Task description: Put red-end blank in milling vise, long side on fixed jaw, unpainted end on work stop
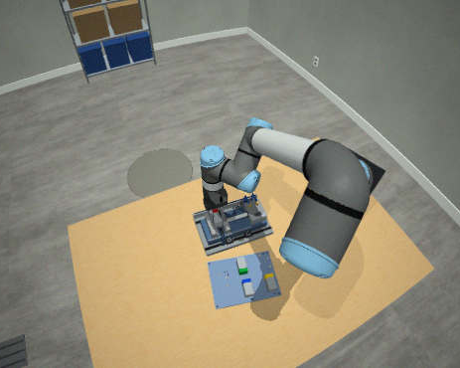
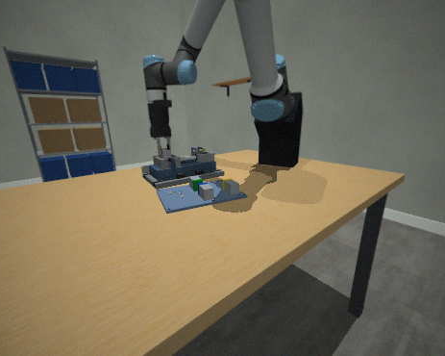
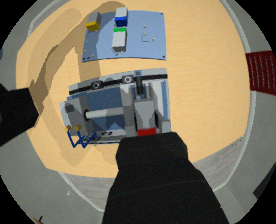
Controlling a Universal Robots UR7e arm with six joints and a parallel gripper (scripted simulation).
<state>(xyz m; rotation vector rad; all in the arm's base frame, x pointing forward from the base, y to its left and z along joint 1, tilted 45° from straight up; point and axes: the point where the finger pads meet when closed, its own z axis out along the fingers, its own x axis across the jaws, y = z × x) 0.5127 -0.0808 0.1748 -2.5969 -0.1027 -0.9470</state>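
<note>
My gripper is now 20 mm above the red-ended blank. Round my hand: green-ended blank 180 mm to the left, 100 mm below, 80 mm behind; then milling vise 90 mm below, 70 mm behind, 10 mm to the right; then plate 230 mm to the left, 120 mm below, 80 mm behind.
</note>
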